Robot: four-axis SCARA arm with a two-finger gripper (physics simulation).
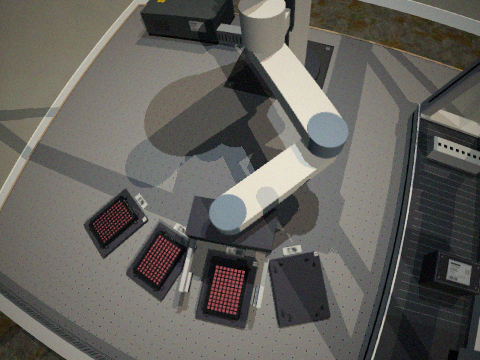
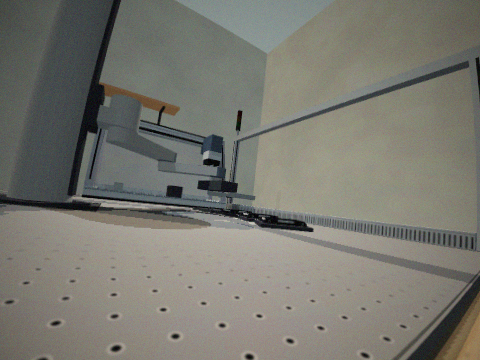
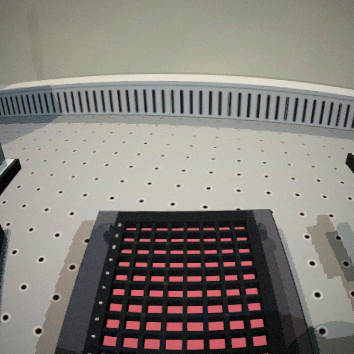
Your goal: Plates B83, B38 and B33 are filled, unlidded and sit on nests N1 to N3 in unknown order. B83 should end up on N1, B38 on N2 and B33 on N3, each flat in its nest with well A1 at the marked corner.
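Frame: origin at the arm's base, x left, y back, z up, level; centimetres.
Seen in the pictures: gripper, fingertip midpoint: [image 1: 219,300] [image 2: 242,197] [image 3: 181,138].
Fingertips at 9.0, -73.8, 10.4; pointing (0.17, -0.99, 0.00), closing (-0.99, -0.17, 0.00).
Note:
A point is followed by its place in that frame, as x, y, z.
My gripper [image 1: 222,282] [image 2: 240,196] @[9.0, -73.8, 10.4] [image 3: 181,138] @[9.0, -73.8, 10.4] is open and empty, raised above a filled black plate with red wells [image 1: 226,290] @[8.8, -71.4, 3.9] [image 3: 185,295] @[8.6, -71.5, 3.8]. This plate sits in a dark nest [image 1: 206,308] @[6.0, -77.1, 3.9] [image 3: 82,295] whose label is partly hidden. To its right, nest N1 [image 1: 300,290] @[25.0, -65.6, 2.5] holds no plate. A filled plate [image 1: 159,259] @[-9.5, -70.6, 3.6] sits in nest N2 [image 1: 161,294] @[-5.9, -78.5, 2.5]. Another filled plate [image 1: 114,220] @[-26.3, -66.1, 3.4] sits in nest N3 [image 1: 104,251] @[-25.7, -75.0, 2.5] at the far left. The plates look flat. Plate names and A1 corners cannot be read, and the nest labels are blurred.
A dark box [image 1: 185,20] @[-35.8, 3.5, 11.0] stands at the back left. Another dark box [image 1: 452,272] @[55.8, -53.5, 13.3] with a white label lies at the right, beyond a rail [image 1: 407,200] @[45.0, -36.6, 5.2]. A slotted border [image 2: 375,231] @[-41.5, -100.3, 2.4] [image 3: 172,101] @[15.0, -100.4, 3.1] runs along the table edge. The arm hides part of the area behind the nests.

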